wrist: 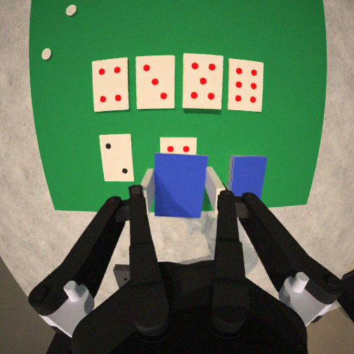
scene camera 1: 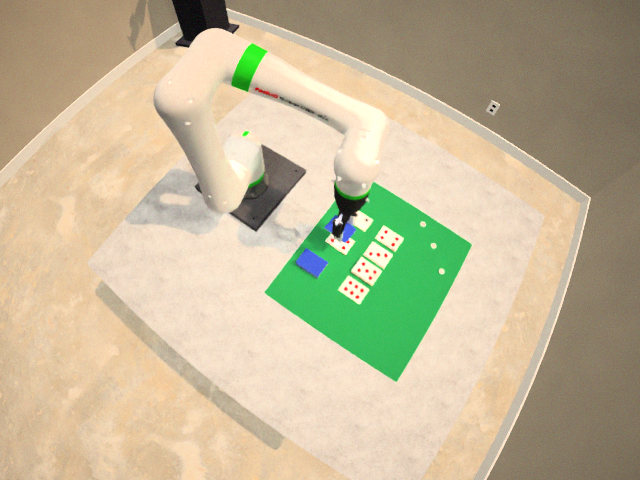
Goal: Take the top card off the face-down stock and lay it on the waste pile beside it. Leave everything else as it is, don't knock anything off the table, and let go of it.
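Frame: origin at the arm's base, x back, y left, z down, level; centimetres.
Seen in the pictures: gripper, fingertip midpoint: [scene camera 1: 343, 231].
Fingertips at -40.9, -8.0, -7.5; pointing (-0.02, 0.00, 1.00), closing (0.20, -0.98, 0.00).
Observation:
Pixels of each thing's top centre, then the offset from my fingertips to it, as dx, dy, dz. Level surfaces: height alone.
- blue-backed card at its top centre: [scene camera 1: 340, 228] +1.3, +0.4, -0.5
- face-up card with red dots, top centre: [scene camera 1: 340, 241] +0.3, +0.2, +9.5
- face-down stock at its top centre: [scene camera 1: 312, 262] +6.1, -11.8, +7.7
- card with two black dots, top centre: [scene camera 1: 359, 219] -2.9, +11.3, +9.8
- green mat at its surface level: dz +10.1
My gripper [scene camera 1: 338, 230] [wrist: 179, 177] is shut on a blue-backed card [scene camera 1: 348, 234] [wrist: 180, 185], which lies across between the two pale fingertips. The held card is above the near part of the waste pile, a face-up card with red dots [scene camera 1: 342, 248] [wrist: 178, 145]. In the wrist view it hides much of that pile. The gap in height between the two is hard to tell. The face-down stock [scene camera 1: 311, 263] [wrist: 248, 175] is a thin blue stack beside the waste pile, to its right in the wrist view, apart from the gripper.
A card with two black dots [scene camera 1: 364, 222] [wrist: 117, 158] lies on the waste pile's other side. A row of several red-dotted cards [scene camera 1: 366, 271] [wrist: 202, 81] lies beyond on the green mat [scene camera 1: 392, 335] [wrist: 200, 30]. Small white discs [scene camera 1: 433, 245] [wrist: 46, 54] lie farther off.

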